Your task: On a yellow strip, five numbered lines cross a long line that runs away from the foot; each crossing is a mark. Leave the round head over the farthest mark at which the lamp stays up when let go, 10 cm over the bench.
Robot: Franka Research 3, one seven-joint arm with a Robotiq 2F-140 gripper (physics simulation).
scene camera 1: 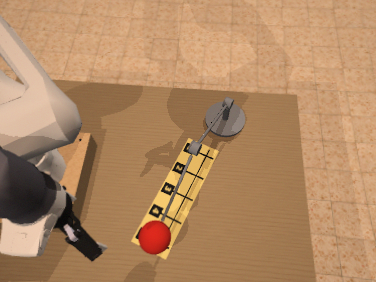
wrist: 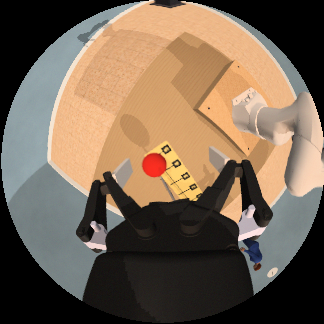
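Note:
The lamp's red round head [scene camera 1: 155, 237] [wrist: 154, 165] hangs in the air, covering part of the far end of the yellow strip [scene camera 1: 195, 189] [wrist: 158, 148] in the scene view. Its height over the bench cannot be told. A thin rod runs from the head through a grey block [scene camera 1: 195, 148] to the round grey foot [scene camera 1: 236, 126]. The labels 2, 3 and 4 are readable in the scene view; label 5 is mostly hidden by the head. My gripper [scene camera 1: 99, 251] [wrist: 169, 159] is open and empty, to the left of the head in the scene view, apart from it.
The wooden bench [scene camera 1: 260, 200] [wrist: 150, 95] carries the strip and lamp. A wooden block [scene camera 1: 82, 152] [wrist: 217, 110] under the robot's base stands at the left in the scene view. My arm [scene camera 1: 45, 105] spans the left side. A figure in blue [wrist: 254, 252] shows beyond the gripper in the wrist view.

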